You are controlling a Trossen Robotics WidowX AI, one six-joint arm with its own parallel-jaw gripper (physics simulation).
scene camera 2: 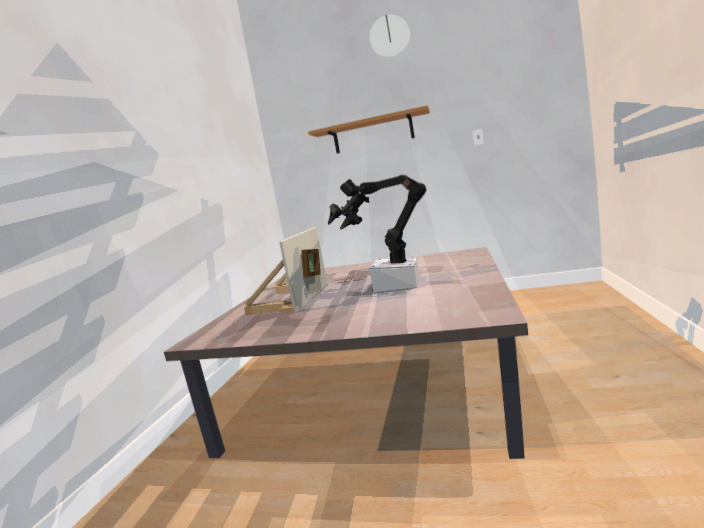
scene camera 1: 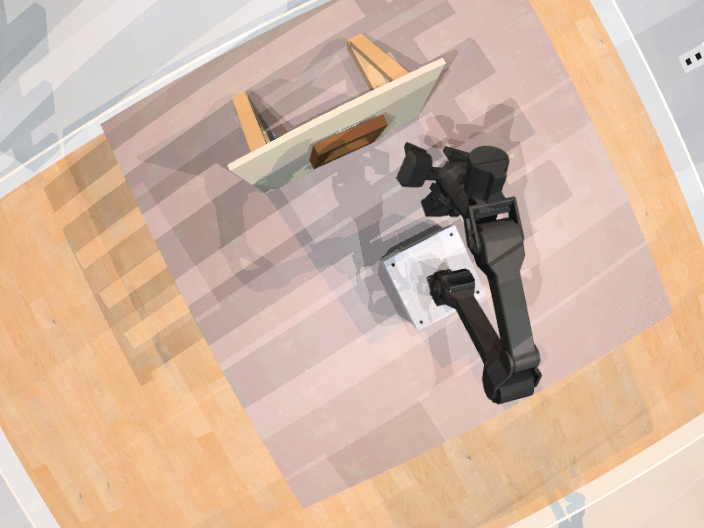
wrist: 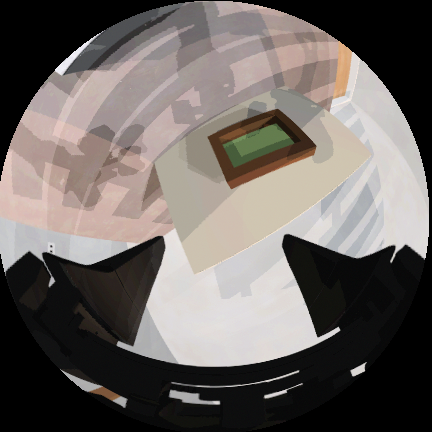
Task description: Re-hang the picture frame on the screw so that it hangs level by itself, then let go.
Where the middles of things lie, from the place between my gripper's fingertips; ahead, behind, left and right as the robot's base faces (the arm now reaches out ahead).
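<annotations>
My hand's 130 mm to the right of the brown picture frame (scene camera 1: 356, 137), 90 mm short of it and 140 mm above it. There's also the cream board (scene camera 1: 286, 158), and that one's 140 mm to the left of my hand, 120 mm ahead of it and 150 mm below it.
</annotations>
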